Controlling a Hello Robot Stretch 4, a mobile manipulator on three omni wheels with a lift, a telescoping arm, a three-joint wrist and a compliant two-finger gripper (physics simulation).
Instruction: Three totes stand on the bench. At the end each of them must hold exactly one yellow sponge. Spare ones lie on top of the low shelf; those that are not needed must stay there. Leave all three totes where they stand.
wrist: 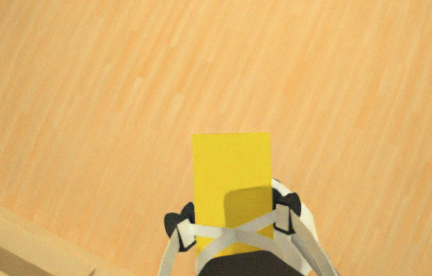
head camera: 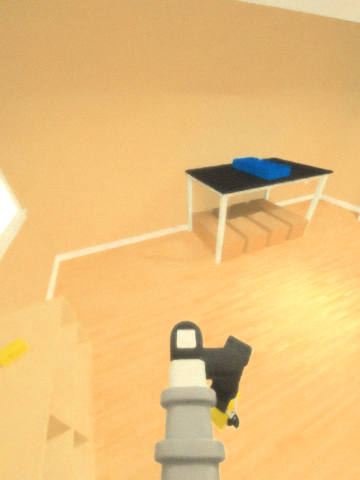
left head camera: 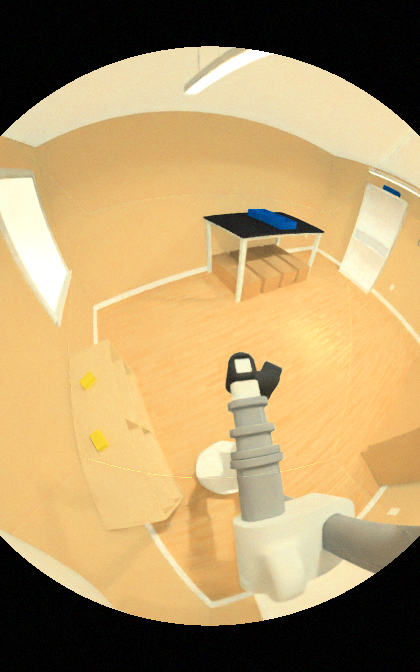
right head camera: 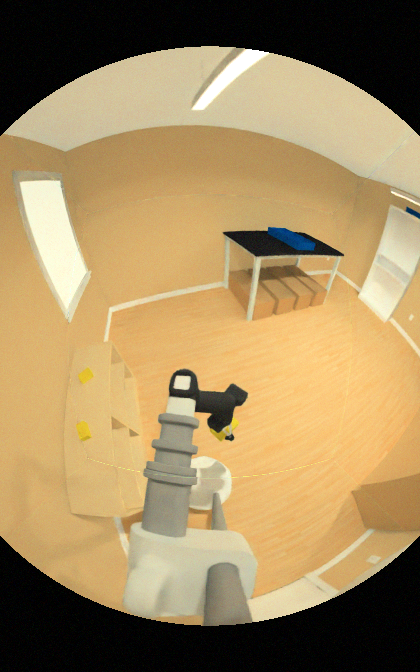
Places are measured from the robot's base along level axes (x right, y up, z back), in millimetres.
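Where they show: gripper, fingertip midpoint: (wrist: 231, 210) (head camera: 218, 411).
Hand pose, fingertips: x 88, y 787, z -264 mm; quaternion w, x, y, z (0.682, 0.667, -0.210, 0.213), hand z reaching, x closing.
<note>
After its pixels a point has its place.
My gripper (wrist: 231, 210) @[x 88, y 787, z -264 mm] (right head camera: 227, 431) is shut on a yellow sponge (wrist: 232, 162) @[x 120, y 830, z -299 mm] (right head camera: 217, 434), held above the floor; in the head camera view this sponge (head camera: 218, 419) @[x 82, y 830, z -237 mm] shows partly behind the fingers. Two more yellow sponges lie apart on top of the low shelf (left head camera: 115, 490) (right head camera: 92, 485) at the left: a far one (left head camera: 88, 380) (right head camera: 86, 375) and a near one (left head camera: 99, 440) (right head camera: 84, 430). The blue totes (head camera: 261, 168) @[x 874, y 979, z -2215 mm] (left head camera: 272, 219) (right head camera: 291, 239) stand in a row on the black-topped bench (head camera: 222, 184) @[x 419, y 886, z -2008 mm] (left head camera: 240, 229) (right head camera: 255, 249), far off. Their insides are hidden.
Brown boxes (head camera: 260, 227) @[x 996, y 251, z -2175 mm] (left head camera: 270, 267) (right head camera: 285, 290) lie under the bench between its white legs. A window is in the left wall. A white shelf unit or door (left head camera: 361, 267) stands at the right wall. A brown object (left head camera: 397, 457) (right head camera: 392, 502) is at the lower right.
</note>
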